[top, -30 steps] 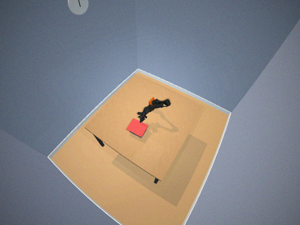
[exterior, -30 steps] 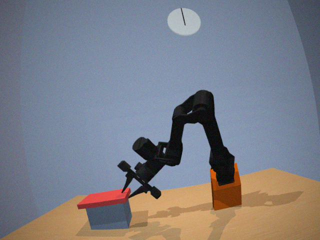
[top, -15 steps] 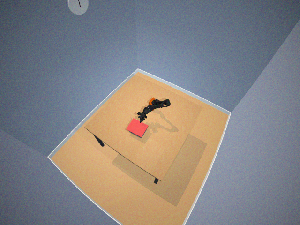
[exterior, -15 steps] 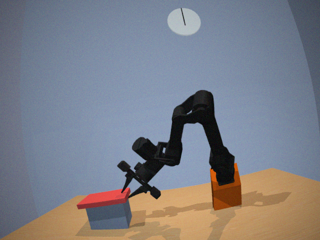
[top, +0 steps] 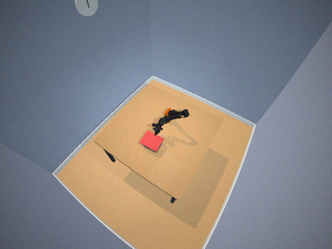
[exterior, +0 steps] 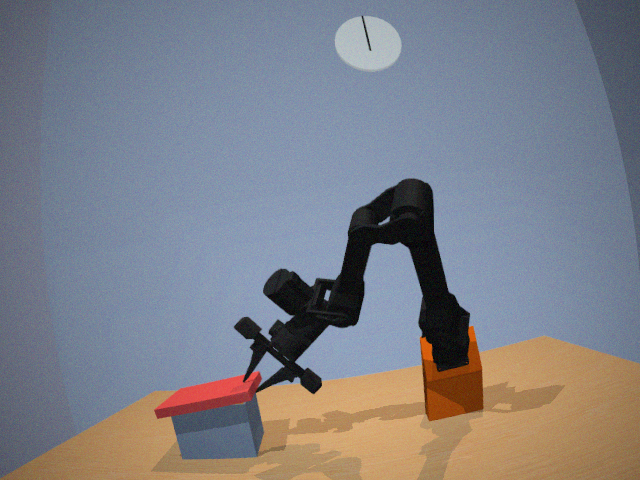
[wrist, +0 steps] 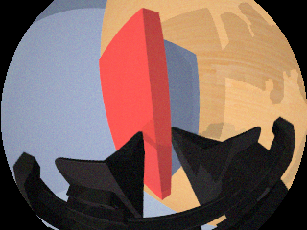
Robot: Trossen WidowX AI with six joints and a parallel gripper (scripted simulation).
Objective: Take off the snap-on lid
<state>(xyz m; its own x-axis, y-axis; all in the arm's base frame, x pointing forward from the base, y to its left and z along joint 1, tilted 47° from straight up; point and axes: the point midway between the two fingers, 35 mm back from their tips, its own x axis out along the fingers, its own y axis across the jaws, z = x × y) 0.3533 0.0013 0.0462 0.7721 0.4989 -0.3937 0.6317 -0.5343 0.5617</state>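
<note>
The red lid lies 8 cm ahead of my gripper tip, 1 cm to the left of it and 1 cm below it. From my gripper tip the other things lie so: storage box (7 cm ahead, 1 cm to the left, 7 cm below).
</note>
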